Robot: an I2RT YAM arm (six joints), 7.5 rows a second.
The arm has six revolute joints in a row. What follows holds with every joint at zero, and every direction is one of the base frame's.
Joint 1 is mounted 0.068 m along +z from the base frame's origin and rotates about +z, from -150 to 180 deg.
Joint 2 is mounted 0.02 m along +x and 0.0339 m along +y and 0.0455 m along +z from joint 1 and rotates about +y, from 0 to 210 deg.
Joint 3 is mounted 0.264 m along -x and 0.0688 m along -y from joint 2 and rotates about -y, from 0 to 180 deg.
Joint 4 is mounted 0.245 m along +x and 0.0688 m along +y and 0.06 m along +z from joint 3 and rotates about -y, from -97 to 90 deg.
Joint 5 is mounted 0.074 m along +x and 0.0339 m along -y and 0.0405 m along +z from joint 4 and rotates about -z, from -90 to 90 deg.
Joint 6 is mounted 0.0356 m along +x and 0.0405 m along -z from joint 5 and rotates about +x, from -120 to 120 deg.
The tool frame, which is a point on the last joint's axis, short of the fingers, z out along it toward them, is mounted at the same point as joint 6; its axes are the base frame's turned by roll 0, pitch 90 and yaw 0 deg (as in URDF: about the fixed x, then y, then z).
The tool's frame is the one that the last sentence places.
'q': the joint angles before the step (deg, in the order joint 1, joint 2, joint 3, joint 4, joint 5, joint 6). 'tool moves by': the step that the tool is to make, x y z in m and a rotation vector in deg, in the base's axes. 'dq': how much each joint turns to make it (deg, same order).
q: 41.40 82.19 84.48 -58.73 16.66 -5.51
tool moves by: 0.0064 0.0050 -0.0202 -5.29 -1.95 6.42
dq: 0.00 0.50 -4.44 5.44 0.80 -8.64
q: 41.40 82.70 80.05 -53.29 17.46 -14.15
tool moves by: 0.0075 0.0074 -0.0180 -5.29 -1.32 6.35
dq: 0.17 1.66 -2.70 4.34 0.55 -8.22
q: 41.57 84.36 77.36 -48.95 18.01 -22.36
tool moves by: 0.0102 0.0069 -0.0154 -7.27 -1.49 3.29
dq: 0.09 2.95 -0.58 2.05 3.62 -6.59
